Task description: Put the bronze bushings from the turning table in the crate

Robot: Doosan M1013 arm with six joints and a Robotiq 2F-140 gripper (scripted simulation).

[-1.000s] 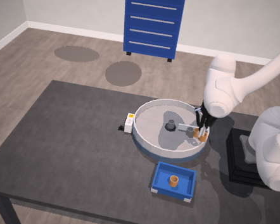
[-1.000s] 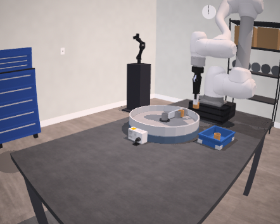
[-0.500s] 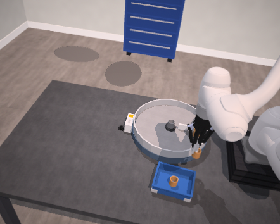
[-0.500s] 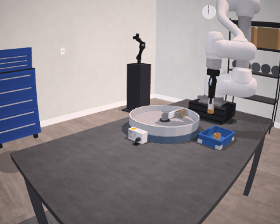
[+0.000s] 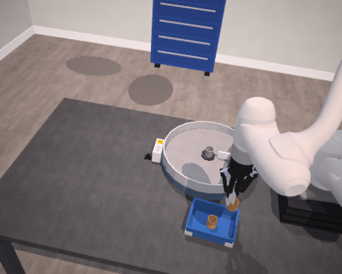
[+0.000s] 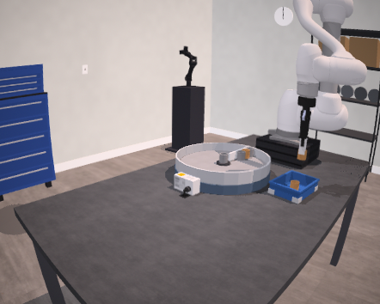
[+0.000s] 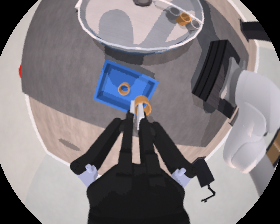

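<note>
Now: hand 4 cm short of the blue crate and 16 cm above it. Also, from my hand: round turning table (7 cm ahead, 34 cm to the right, 13 cm below).
</note>
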